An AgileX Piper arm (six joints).
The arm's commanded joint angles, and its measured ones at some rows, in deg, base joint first. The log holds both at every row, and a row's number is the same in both.
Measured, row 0:
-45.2 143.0 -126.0 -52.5 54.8 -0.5
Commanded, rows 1 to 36:
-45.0 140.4 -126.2 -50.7 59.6 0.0
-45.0 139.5 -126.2 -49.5 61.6 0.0
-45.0 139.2 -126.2 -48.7 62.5 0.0
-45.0 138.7 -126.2 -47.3 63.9 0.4
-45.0 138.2 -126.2 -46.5 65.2 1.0
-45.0 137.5 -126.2 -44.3 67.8 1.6
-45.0 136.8 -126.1 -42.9 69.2 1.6
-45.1 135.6 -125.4 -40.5 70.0 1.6
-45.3 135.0 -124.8 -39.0 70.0 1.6
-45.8 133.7 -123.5 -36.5 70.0 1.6
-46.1 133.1 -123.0 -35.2 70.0 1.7
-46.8 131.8 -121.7 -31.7 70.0 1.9
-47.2 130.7 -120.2 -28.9 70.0 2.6
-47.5 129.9 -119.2 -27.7 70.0 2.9
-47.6 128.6 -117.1 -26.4 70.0 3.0
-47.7 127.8 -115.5 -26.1 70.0 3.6
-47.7 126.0 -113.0 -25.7 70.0 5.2
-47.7 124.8 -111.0 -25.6 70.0 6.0
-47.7 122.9 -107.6 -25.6 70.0 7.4
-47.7 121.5 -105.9 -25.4 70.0 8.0
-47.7 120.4 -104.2 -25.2 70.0 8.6
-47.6 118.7 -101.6 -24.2 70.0 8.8
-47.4 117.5 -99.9 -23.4 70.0 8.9
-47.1 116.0 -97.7 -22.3 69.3 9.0
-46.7 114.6 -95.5 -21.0 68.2 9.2
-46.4 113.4 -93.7 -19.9 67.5 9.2
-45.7 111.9 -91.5 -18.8 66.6 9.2
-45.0 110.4 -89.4 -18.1 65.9 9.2
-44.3 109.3 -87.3 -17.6 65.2 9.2
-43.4 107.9 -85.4 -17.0 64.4 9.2
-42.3 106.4 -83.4 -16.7 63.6 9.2
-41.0 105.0 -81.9 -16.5 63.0 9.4
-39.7 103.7 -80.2 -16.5 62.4 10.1
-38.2 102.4 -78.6 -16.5 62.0 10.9
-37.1 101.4 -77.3 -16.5 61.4 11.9
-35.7 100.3 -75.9 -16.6 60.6 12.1
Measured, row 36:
-40.2 105.1 -81.0 -17.2 63.5 9.8
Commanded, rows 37 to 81:
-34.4 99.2 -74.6 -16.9 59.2 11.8
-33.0 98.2 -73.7 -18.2 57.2 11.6
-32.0 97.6 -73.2 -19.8 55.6 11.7
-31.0 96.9 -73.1 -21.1 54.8 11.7
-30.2 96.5 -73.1 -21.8 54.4 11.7
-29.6 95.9 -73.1 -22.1 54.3 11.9
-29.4 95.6 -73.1 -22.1 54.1 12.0
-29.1 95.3 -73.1 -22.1 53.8 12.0
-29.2 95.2 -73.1 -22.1 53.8 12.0
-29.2 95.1 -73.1 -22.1 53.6 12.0
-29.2 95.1 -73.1 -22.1 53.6 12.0
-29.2 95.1 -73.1 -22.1 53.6 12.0
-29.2 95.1 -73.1 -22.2 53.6 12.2
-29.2 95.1 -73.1 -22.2 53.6 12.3
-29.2 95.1 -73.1 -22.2 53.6 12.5
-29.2 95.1 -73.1 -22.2 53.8 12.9
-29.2 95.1 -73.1 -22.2 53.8 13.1
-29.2 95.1 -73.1 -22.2 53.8 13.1
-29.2 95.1 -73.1 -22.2 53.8 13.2
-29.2 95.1 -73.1 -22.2 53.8 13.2
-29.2 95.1 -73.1 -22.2 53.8 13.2
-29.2 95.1 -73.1 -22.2 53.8 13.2
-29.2 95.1 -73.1 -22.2 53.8 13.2
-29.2 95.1 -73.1 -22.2 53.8 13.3
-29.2 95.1 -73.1 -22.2 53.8 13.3
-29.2 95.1 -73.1 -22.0 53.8 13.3
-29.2 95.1 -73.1 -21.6 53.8 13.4
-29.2 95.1 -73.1 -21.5 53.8 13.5
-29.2 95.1 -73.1 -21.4 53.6 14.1
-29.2 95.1 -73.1 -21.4 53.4 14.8
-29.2 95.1 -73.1 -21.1 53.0 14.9
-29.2 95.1 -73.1 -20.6 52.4 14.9
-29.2 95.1 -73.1 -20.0 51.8 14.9
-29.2 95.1 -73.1 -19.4 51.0 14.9
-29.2 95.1 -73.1 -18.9 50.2 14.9
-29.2 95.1 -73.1 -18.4 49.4 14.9
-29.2 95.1 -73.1 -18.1 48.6 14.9
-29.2 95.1 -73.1 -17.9 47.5 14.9
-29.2 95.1 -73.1 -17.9 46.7 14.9
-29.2 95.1 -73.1 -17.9 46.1 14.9
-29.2 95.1 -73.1 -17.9 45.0 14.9
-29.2 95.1 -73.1 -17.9 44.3 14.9
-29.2 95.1 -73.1 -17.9 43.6 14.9
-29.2 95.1 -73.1 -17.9 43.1 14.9
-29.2 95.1 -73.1 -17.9 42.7 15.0
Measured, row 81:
-29.3 95.5 -73.5 -18.0 45.5 14.6
